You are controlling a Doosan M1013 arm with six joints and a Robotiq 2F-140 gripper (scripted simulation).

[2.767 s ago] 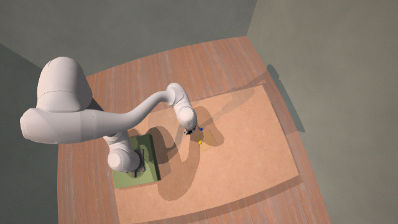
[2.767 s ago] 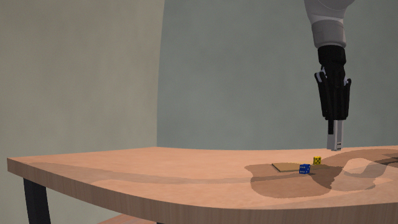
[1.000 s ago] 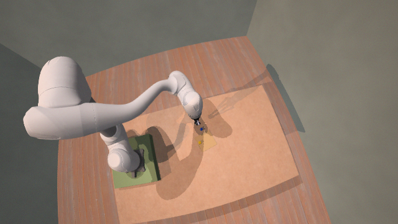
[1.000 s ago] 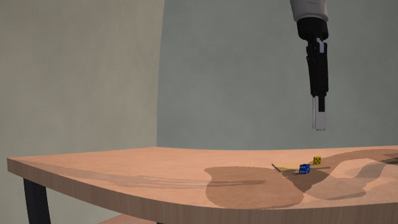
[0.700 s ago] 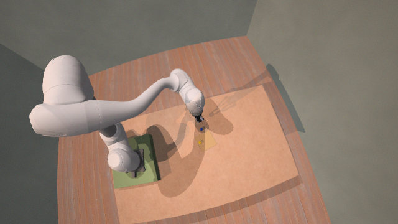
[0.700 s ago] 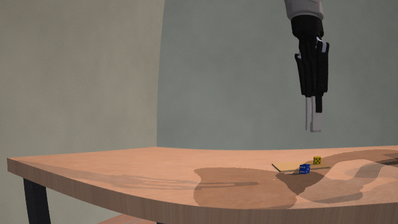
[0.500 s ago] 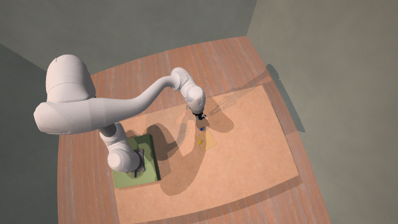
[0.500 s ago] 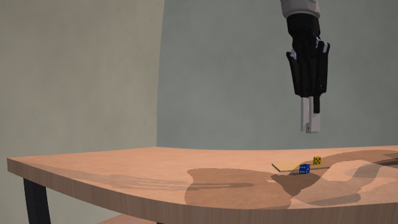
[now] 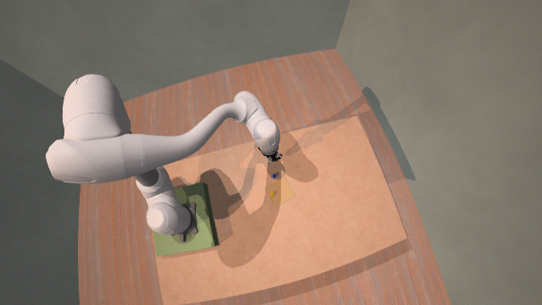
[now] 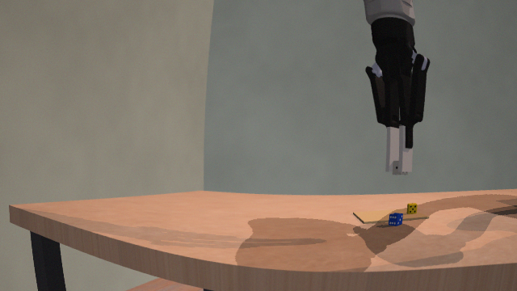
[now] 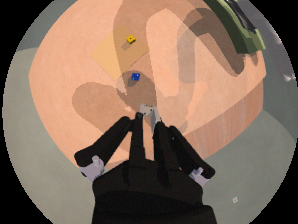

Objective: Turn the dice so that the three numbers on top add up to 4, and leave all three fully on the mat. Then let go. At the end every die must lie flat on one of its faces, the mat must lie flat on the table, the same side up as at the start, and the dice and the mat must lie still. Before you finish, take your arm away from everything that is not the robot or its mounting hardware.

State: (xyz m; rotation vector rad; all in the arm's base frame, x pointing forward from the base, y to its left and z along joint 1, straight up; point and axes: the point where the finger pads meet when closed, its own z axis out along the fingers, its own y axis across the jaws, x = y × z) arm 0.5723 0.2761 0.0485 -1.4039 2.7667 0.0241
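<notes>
My hand is 30 mm above the white die. Round my hand: yellow die: 30 mm behind, 190 mm to the right, 110 mm below; then tan mat: 20 mm ahead, 180 mm to the right, 120 mm below; then blue die: 80 mm to the right, 120 mm below.
</notes>
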